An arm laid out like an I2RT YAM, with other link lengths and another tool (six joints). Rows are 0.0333 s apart.
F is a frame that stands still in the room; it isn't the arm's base.
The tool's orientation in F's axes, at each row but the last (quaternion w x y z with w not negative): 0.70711, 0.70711, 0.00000, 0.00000; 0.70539, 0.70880, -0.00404, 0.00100; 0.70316, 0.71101, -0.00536, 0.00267; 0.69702, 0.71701, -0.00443, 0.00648; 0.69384, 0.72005, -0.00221, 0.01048; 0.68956, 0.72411, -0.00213, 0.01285; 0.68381, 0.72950, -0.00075, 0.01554; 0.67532, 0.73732, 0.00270, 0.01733; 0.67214, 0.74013, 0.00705, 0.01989; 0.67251, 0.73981, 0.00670, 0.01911; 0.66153, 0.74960, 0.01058, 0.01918; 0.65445, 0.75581, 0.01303, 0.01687; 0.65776, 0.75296, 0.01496, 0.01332
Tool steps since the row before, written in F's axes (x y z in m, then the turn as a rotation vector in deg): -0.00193, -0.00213, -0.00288, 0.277, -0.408, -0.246; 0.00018, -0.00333, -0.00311, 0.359, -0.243, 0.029; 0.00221, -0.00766, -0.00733, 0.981, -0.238, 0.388; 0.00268, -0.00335, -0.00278, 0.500, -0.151, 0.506; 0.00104, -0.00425, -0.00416, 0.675, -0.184, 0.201; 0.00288, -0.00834, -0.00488, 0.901, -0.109, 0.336; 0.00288, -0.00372, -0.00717, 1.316, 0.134, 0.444; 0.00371, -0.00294, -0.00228, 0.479, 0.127, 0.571; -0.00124, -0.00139, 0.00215, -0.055, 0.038, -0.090; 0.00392, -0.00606, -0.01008, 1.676, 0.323, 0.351; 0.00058, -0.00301, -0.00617, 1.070, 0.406, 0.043; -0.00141, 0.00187, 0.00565, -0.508, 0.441, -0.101; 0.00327, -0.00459, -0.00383, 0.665, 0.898, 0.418
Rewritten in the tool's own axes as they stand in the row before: -0.00193, -0.00288, 0.00213, 0.277, -0.246, 0.408; 0.00017, -0.00310, 0.00334, 0.360, 0.028, 0.241; 0.00216, -0.00727, 0.00773, 0.986, 0.379, 0.230; 0.00263, -0.00273, 0.00344, 0.507, 0.502, 0.138; 0.00092, -0.00402, 0.00441, 0.676, 0.196, 0.185; 0.00265, -0.00452, 0.00861, 0.906, 0.322, 0.107; 0.00263, -0.00698, 0.00424, 1.329, 0.405, -0.134; 0.00358, -0.00208, 0.00323, 0.495, 0.548, -0.162; -0.00125, 0.00229, 0.00113, -0.055, -0.092, -0.031; 0.00351, -0.00952, 0.00713, 1.693, 0.292, -0.292; 0.00036, -0.00575, 0.00377, 1.086, -0.018, -0.362; -0.00128, 0.00533, -0.00272, -0.490, -0.162, -0.443; 0.00308, -0.00316, 0.00519, 0.701, 0.297, -0.919
